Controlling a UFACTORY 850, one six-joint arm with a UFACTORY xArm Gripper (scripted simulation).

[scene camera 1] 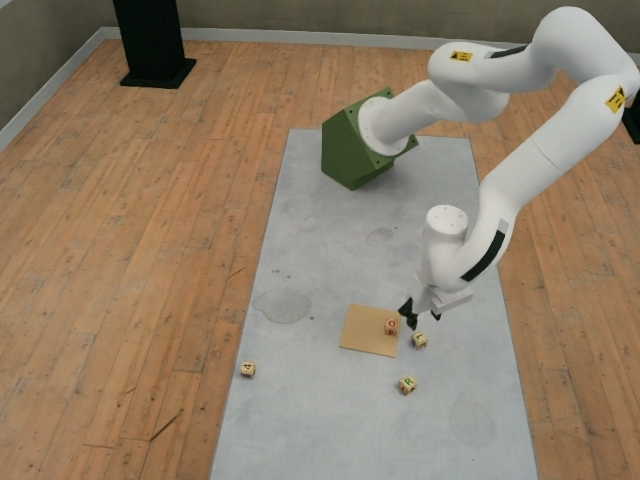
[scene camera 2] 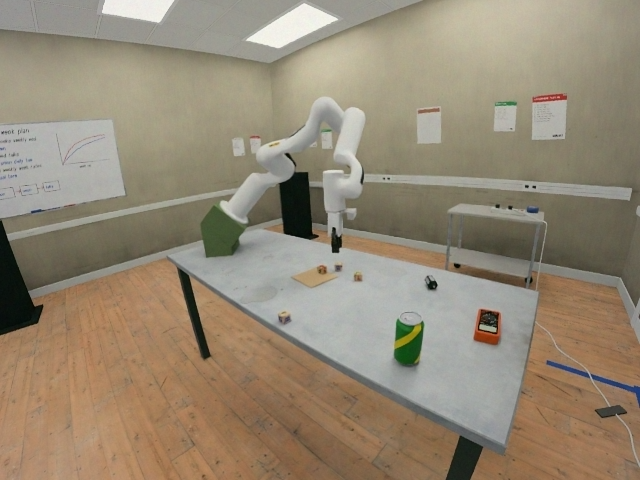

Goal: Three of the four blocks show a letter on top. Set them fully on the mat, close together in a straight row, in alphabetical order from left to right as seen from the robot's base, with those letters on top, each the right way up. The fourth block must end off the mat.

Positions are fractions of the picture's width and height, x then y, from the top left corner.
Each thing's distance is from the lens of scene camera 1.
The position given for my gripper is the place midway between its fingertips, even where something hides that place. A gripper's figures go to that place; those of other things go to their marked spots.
my gripper (scene camera 1: 0.66, 0.67): 127 cm
tan mat (scene camera 1: 0.57, 0.68): 135 cm
